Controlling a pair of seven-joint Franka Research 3 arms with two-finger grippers.
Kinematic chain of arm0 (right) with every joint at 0, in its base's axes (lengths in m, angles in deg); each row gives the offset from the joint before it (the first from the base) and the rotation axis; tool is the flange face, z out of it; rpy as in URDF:
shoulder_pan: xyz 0 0 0.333 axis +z
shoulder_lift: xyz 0 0 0 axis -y
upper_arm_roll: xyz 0 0 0.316 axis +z
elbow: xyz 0.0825 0 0 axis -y
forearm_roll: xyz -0.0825 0 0.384 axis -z
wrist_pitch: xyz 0 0 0 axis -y
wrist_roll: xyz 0.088 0 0 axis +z
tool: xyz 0 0 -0.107 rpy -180 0 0
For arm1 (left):
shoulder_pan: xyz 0 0 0.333 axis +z
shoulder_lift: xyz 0 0 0 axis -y
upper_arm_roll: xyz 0 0 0.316 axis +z
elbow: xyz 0.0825 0 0 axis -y
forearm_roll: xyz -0.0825 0 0.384 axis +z
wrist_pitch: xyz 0 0 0 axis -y
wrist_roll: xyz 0.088 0 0 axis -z
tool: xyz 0 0 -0.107 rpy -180 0 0
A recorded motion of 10 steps. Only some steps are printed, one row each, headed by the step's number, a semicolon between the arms.
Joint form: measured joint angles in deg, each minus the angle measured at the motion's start. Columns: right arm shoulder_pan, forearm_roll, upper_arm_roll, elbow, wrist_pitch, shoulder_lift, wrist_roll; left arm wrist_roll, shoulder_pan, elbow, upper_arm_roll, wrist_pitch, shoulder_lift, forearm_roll.
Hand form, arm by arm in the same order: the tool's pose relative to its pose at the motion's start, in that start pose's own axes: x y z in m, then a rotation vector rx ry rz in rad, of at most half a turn. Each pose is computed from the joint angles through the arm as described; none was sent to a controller.
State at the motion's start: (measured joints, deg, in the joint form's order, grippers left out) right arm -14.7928 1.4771 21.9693 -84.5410 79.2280 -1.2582 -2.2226; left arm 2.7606 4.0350 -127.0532 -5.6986 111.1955 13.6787 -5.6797
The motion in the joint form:
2: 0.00 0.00 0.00 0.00 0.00 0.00 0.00; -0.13 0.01 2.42 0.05 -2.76 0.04 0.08
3: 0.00 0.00 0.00 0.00 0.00 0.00 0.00; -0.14 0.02 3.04 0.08 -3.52 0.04 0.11
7: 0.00 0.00 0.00 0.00 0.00 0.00 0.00; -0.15 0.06 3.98 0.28 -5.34 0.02 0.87
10: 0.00 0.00 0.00 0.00 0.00 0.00 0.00; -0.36 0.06 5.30 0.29 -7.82 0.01 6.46
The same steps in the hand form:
2: 0.0000 0.0000 0.0000 0.0000 0.0000 0.0000; 0.0016 0.0014 -0.0162 -0.0006 -0.0053 0.0011
3: 0.0000 0.0000 0.0000 0.0000 0.0000 0.0000; 0.0018 0.0016 -0.0202 -0.0006 -0.0078 0.0015
7: 0.0000 0.0000 0.0000 0.0000 0.0000 0.0000; 0.0008 -0.0007 -0.0253 0.0098 -0.0237 0.0025
10: 0.0000 0.0000 0.0000 0.0000 0.0000 0.0000; -0.0009 -0.0079 -0.0330 0.1028 -0.0482 0.0251

